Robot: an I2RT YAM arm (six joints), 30 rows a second.
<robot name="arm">
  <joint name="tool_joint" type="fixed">
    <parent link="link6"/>
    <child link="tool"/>
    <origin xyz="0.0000 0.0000 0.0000" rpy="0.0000 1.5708 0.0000"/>
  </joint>
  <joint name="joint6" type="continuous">
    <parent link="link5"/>
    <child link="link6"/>
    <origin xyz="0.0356 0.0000 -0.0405" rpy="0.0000 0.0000 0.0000"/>
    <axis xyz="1 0 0"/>
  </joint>
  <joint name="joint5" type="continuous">
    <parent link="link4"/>
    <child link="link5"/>
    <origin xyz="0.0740 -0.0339 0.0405" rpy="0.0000 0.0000 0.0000"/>
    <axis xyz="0 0 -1"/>
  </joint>
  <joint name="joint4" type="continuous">
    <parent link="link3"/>
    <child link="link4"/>
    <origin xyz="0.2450 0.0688 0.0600" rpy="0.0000 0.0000 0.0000"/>
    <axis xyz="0 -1 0"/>
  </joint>
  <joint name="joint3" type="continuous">
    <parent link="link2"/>
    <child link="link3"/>
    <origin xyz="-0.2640 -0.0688 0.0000" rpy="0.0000 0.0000 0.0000"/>
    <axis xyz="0 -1 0"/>
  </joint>
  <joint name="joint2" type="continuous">
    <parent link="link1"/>
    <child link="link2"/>
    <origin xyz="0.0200 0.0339 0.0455" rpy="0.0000 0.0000 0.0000"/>
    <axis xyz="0 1 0"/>
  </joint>
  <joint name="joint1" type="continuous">
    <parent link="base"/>
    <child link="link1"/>
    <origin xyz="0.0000 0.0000 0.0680" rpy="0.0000 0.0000 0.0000"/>
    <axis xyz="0 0 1"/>
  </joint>
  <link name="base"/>
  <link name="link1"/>
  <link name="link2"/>
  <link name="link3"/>
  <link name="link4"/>
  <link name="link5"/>
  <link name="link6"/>
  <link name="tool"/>
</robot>
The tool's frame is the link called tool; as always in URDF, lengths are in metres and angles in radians. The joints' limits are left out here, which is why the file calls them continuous.
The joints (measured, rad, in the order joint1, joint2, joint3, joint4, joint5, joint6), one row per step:
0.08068 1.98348 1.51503 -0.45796 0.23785 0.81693
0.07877 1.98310 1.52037 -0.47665 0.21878 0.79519
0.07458 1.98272 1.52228 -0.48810 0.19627 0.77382
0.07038 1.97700 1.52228 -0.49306 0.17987 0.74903
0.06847 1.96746 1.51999 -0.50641 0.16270 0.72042
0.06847 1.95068 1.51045 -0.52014 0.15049 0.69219
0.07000 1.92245 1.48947 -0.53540 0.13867 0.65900
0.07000 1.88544 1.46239 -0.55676 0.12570 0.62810
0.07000 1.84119 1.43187 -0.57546 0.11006 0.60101
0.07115 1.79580 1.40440 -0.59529 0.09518 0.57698
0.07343 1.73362 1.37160 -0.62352 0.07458 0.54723
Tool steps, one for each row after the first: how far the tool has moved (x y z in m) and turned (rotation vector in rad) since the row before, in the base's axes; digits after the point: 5 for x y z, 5 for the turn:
-0.00081 -0.00024 0.00048 0.00128 0.01805 0.02646
-0.00062 -0.00109 -0.00011 0.00491 0.01398 0.02595
-0.00088 -0.00132 0.00197 -0.00116 0.00380 0.02515
-0.00241 -0.00039 0.00230 -0.00316 0.01078 0.03101
-0.00429 0.00014 0.00300 -0.00681 0.01045 0.02983
-0.00734 0.00056 0.00391 -0.00987 0.01214 0.03525
-0.00977 -0.00023 0.00490 -0.00755 0.01501 0.03263
-0.01101 -0.00022 0.00642 -0.00249 0.00800 0.03106
-0.01108 0.00020 0.00724 -0.00110 0.00430 0.02930
-0.01503 0.00052 0.01052 0.00071 0.00143 0.03837

